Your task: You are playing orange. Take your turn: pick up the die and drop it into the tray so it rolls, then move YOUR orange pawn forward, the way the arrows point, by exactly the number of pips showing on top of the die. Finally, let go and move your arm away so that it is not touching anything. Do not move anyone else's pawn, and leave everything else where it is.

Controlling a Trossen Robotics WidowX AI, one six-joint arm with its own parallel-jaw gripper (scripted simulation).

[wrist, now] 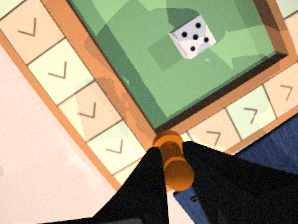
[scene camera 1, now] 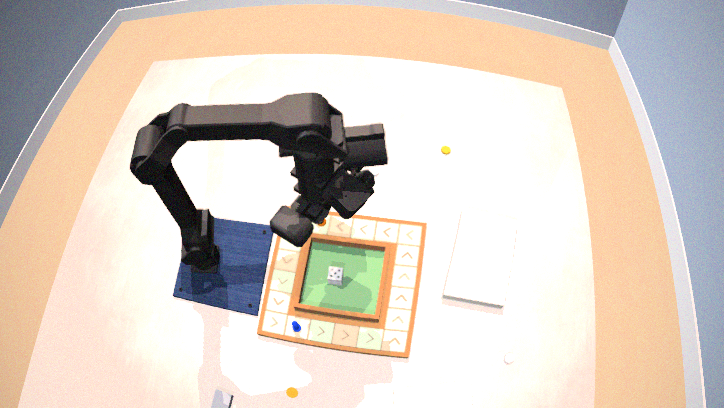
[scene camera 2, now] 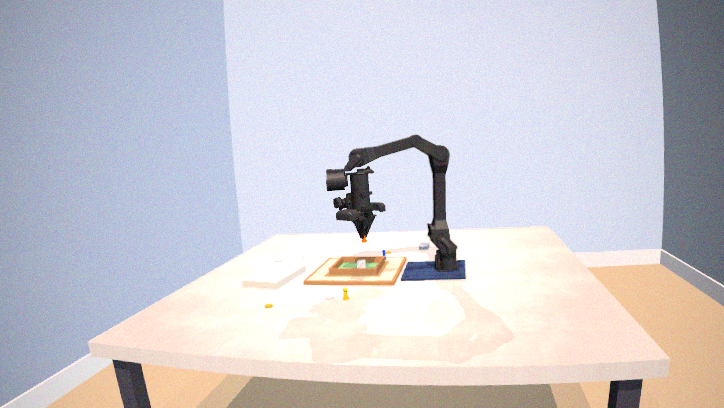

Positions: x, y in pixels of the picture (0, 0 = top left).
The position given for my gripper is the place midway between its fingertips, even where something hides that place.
Scene:
My gripper shows in the wrist view (171, 153), in scene camera 1 (321, 219) and in scene camera 2 (363, 238).

